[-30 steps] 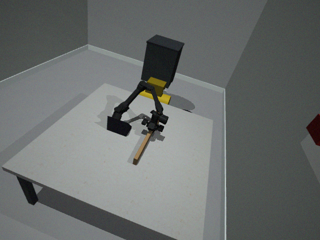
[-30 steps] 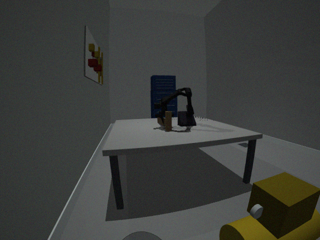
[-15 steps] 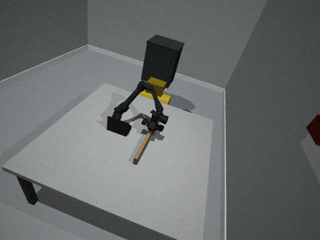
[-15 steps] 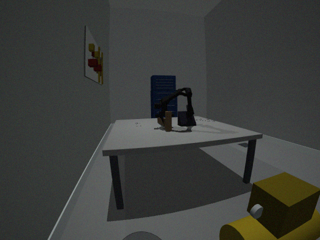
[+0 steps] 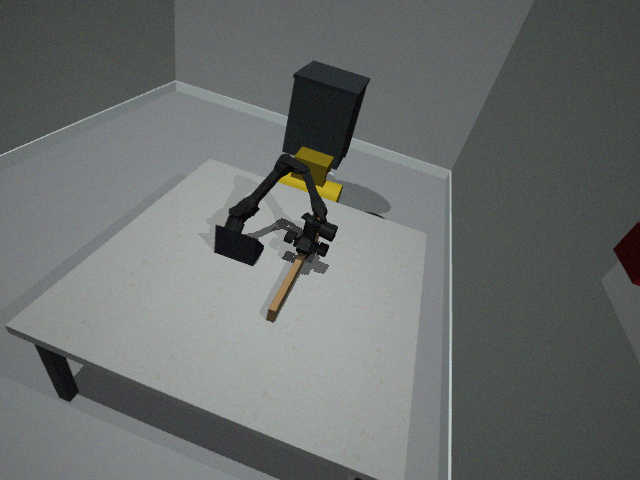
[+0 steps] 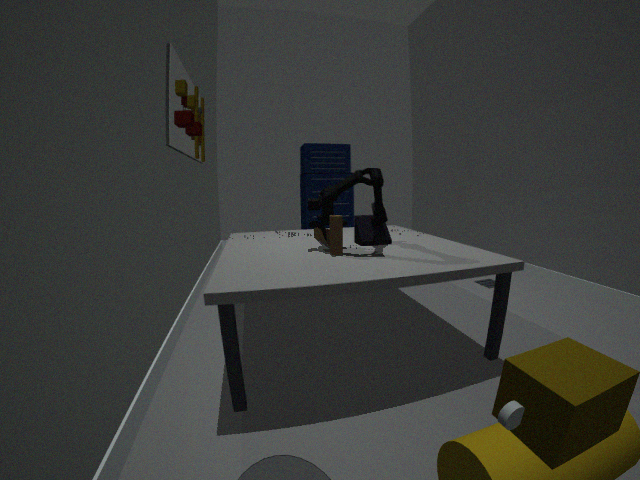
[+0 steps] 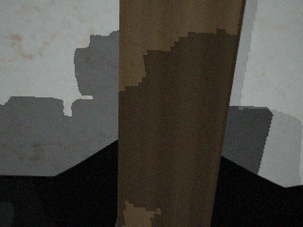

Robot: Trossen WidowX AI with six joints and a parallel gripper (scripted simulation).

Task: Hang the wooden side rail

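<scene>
The headboard post is 140 mm to the left of my gripper tip, 40 mm above it and 10 mm behind it.
</scene>
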